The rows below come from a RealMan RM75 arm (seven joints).
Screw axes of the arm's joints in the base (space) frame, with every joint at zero. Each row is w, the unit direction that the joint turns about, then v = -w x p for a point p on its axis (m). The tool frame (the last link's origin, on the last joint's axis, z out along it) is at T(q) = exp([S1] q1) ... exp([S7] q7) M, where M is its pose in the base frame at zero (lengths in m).
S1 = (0, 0, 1, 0, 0, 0)
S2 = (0, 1, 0, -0.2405, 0, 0)
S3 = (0, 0, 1, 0, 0, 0)
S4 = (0, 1, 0, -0.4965, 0, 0)
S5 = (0, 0, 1, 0, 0, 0)
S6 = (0, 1, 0, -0.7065, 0, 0)
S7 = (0, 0, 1, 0, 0, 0)
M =
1 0 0 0
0 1 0 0
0 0 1 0.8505
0 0 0 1
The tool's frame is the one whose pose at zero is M.
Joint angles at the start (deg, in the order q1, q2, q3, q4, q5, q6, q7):
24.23 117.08 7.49 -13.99 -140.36 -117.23 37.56
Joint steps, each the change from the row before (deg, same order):
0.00 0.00 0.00 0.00 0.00 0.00 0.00
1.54 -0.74 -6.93 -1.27 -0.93 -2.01 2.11
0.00 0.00 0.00 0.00 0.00 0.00 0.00
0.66 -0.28 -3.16 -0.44 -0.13 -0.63 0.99
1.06 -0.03 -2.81 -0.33 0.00 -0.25 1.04
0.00 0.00 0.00 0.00 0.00 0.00 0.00
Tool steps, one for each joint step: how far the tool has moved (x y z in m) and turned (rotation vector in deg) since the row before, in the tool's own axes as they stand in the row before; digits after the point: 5 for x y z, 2 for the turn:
0.00000 0.00000 0.00000 0.00 0.00 0.00
-0.00214 0.00391 0.00304 -8.49 3.44 2.54
0.00000 0.00000 0.00000 0.00 0.00 0.00
-0.00062 0.00117 0.00152 -3.44 1.61 1.21
-0.00074 -0.00094 0.00450 -3.20 1.42 1.03
0.00000 0.00000 0.00000 0.00 0.00 0.00

